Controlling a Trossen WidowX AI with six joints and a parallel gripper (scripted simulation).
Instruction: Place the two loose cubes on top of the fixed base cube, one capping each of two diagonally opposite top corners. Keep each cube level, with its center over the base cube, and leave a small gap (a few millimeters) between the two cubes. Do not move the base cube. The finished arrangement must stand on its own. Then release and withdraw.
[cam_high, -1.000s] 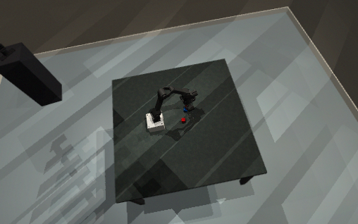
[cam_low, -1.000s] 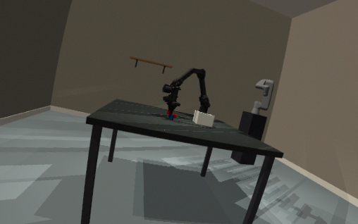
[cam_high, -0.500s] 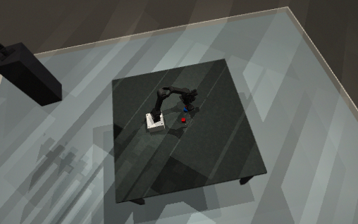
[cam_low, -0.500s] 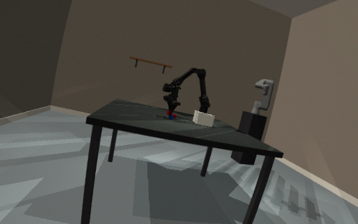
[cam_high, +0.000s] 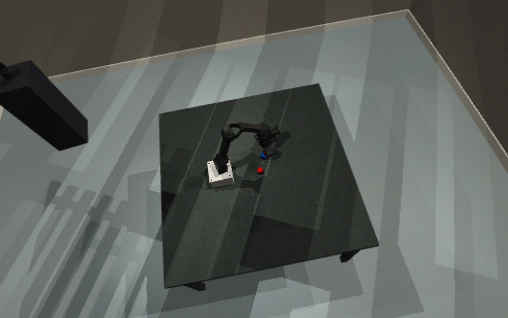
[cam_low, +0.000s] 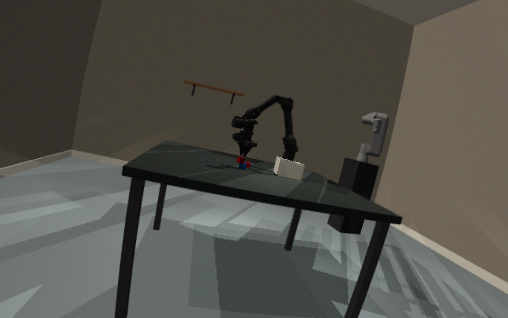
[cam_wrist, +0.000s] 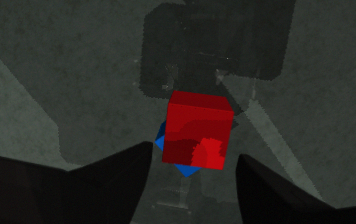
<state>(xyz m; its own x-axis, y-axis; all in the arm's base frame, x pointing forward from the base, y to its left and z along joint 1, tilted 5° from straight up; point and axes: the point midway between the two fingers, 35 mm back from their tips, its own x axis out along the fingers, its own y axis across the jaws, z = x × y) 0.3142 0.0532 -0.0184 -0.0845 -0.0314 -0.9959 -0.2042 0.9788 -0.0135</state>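
My gripper tip is 20 mm past the blue cube and 60 mm above it.
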